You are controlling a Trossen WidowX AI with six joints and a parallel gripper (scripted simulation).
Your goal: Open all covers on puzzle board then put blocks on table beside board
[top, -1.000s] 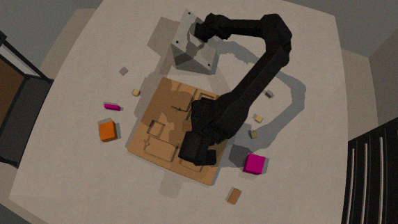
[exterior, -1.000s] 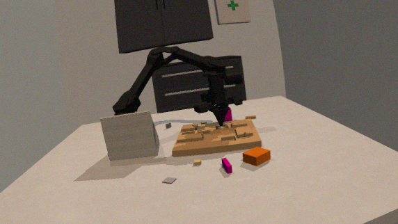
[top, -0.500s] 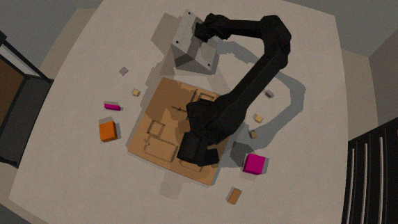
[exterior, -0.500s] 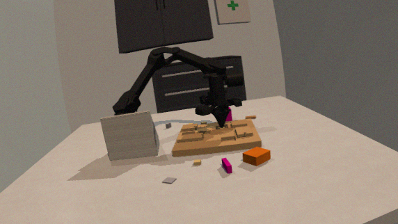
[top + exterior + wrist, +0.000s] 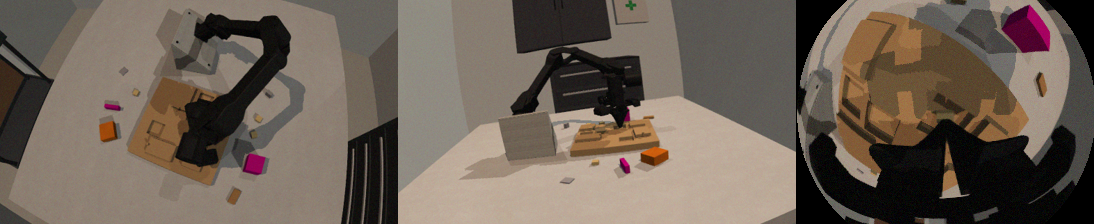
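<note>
Now: the tan puzzle board 30 mm behind my gripper tip and 40 mm to the right of it. From my gripper tip the other things lie so: grey block (200 mm behind, 220 mm to the left, 10 mm below); magenta cube (60 mm ahead, 170 mm to the left, 10 mm above); brown tile (170 mm ahead, 120 mm to the left, 20 mm below).
</note>
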